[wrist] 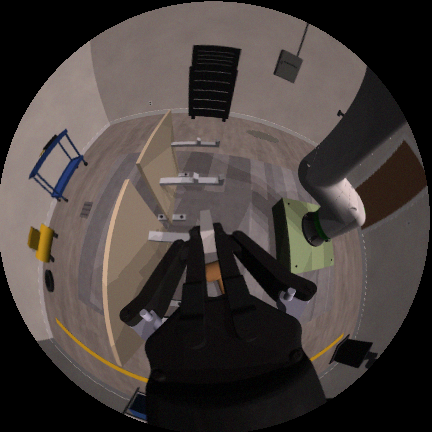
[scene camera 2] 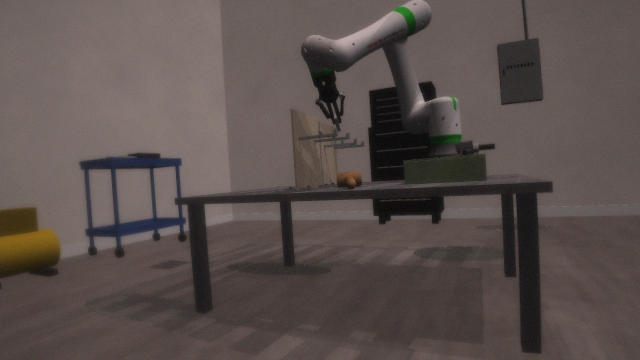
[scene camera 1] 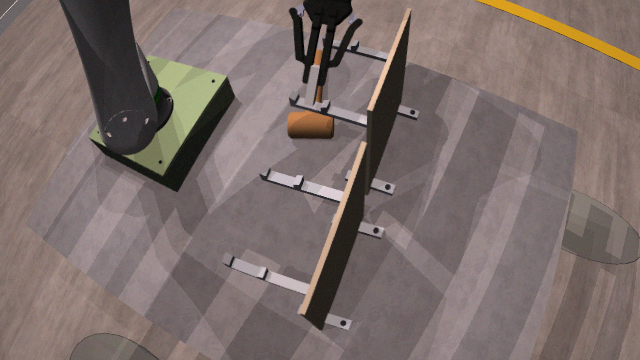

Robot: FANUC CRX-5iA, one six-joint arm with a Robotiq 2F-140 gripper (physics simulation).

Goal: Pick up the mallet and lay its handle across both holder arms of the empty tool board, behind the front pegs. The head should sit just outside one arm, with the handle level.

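Places are measured from the arm's base along level axes (x left, y up, z ahead), in centimetres.
Where they show: gripper, fingertip midpoint: (wrist: 205, 218) (scene camera 2: 339, 129) (scene camera 1: 309, 103); arm's base, link origin: (wrist: 312, 228) (scene camera 2: 446, 157).
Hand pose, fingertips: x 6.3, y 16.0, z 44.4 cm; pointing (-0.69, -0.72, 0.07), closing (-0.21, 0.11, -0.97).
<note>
Each offset is from my fingertips to the centre of the thing. "*": to the spot under its first point.
The orange mallet {dx +18.2, dy -23.0, dz -9.9 cm} (scene camera 1: 310, 125) (scene camera 2: 349, 179) (wrist: 213, 271) lies on the table, its head between the two tool boards' nearest arms in scene camera 1. Its handle is partly hidden behind my gripper. My gripper (scene camera 1: 312, 86) (scene camera 2: 338, 125) (wrist: 205, 218) is shut and empty, pointing down well above the mallet, with its tips near arm height. One tool board {dx +10.9, dy -9.2, dz +5.4 cm} (scene camera 1: 391, 95) (scene camera 2: 306, 150) (wrist: 122, 280) stands beside it with two grey pegged arms (scene camera 1: 346, 115). The other tool board {dx -20.2, dy -10.0, dz +8.4 cm} (scene camera 1: 340, 240) (scene camera 2: 328, 150) (wrist: 159, 167) also has two bare pegged arms (scene camera 1: 324, 189) (wrist: 187, 180).
The green robot base block (scene camera 1: 192, 95) (scene camera 2: 445, 168) (wrist: 295, 250) stands across from the boards' arms. Bolted feet {* dx +1.0, dy -24.3, dz +14.4 cm} (scene camera 1: 382, 186) stick out behind the boards. A blue cart (scene camera 2: 131, 162) and a black tool cabinet (scene camera 2: 384, 137) (wrist: 212, 82) stand away from the table (scene camera 2: 542, 186).
</note>
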